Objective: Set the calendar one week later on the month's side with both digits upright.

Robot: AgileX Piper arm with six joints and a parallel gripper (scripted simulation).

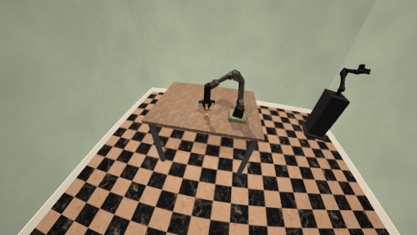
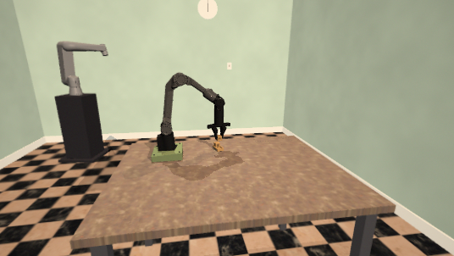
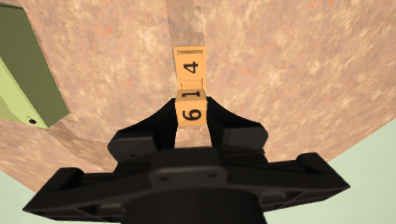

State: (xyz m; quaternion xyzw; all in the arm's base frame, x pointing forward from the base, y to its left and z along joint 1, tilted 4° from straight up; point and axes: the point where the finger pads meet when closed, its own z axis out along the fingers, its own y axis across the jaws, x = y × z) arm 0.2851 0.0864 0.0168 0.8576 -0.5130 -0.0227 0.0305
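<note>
The orange tray is 7 cm below my hand, 1 cm to the left of it and 1 cm behind it.
</note>
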